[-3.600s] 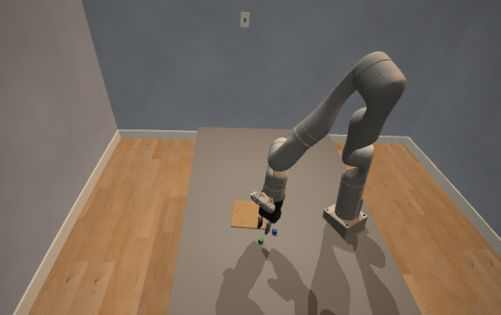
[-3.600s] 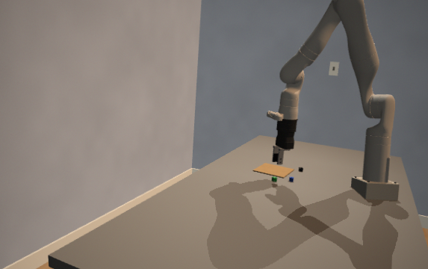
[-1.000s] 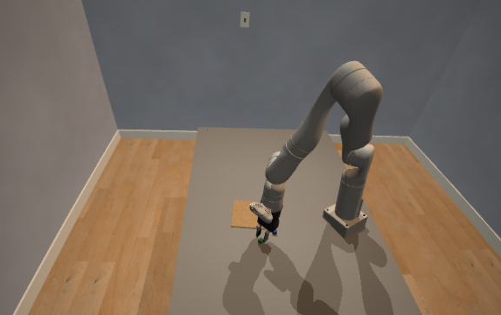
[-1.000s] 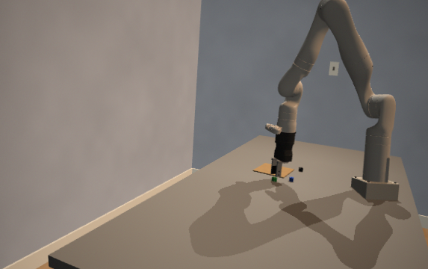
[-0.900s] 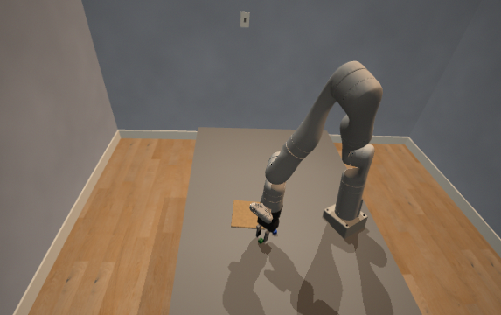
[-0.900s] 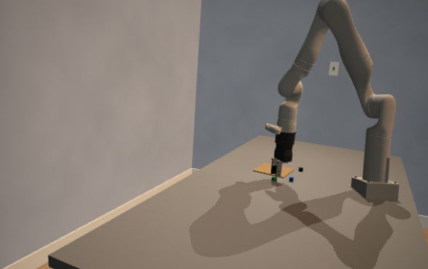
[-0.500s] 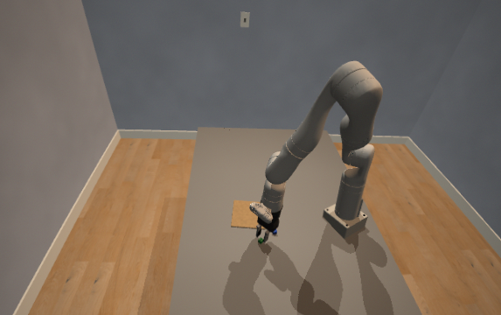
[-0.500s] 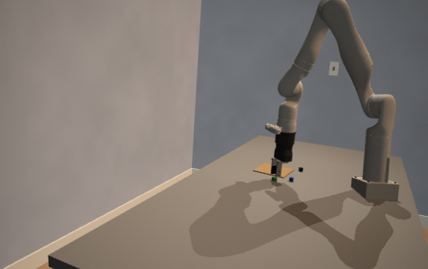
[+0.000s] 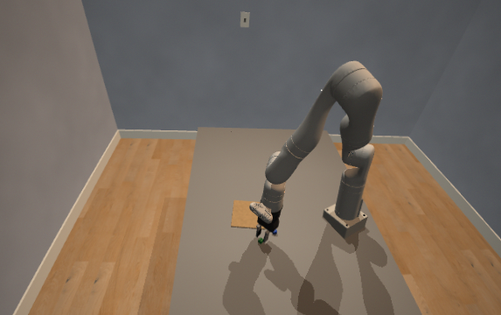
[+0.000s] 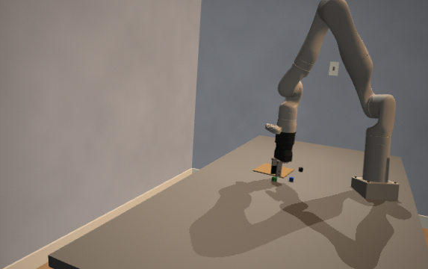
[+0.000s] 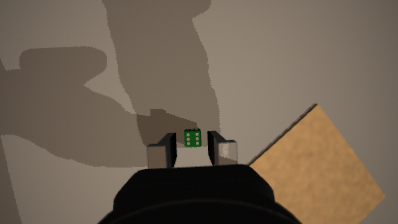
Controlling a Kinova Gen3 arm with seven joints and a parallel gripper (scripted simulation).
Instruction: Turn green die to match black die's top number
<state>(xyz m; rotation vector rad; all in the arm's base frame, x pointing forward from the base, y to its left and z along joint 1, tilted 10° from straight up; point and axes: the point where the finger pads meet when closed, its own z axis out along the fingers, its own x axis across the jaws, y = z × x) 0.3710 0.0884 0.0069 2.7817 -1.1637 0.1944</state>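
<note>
Now: the green die 3 cm below my hand. From my hand the other things lie so: blue die (6 cm behind, 4 cm to the right, 3 cm below); then black die (7 cm behind, 20 cm to the right, 3 cm below); then tan mat (4 cm ahead, 13 cm to the right, 4 cm below).
</note>
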